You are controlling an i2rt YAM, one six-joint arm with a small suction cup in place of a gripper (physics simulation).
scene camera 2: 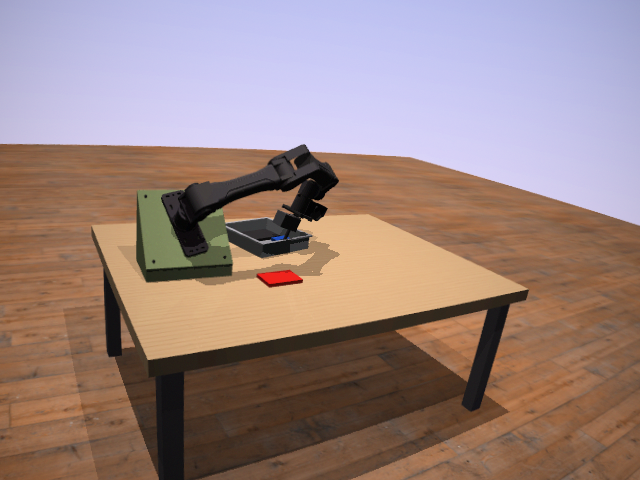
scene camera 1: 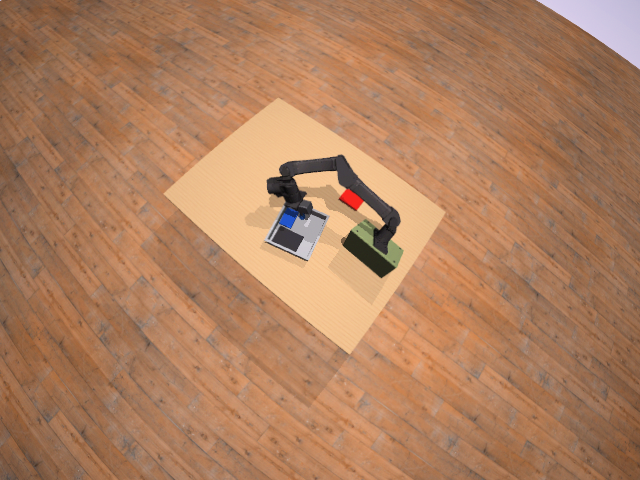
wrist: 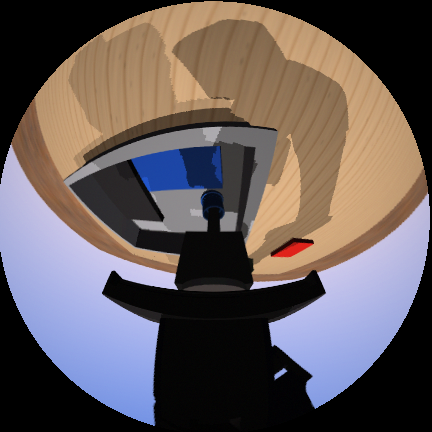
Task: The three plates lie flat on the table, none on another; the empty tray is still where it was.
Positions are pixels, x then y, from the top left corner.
grey tray: scene camera 2; scene camera 1 311,228; wrist
same spot on grey tray: (scene camera 2: 299,240) = (wrist: 245,188)
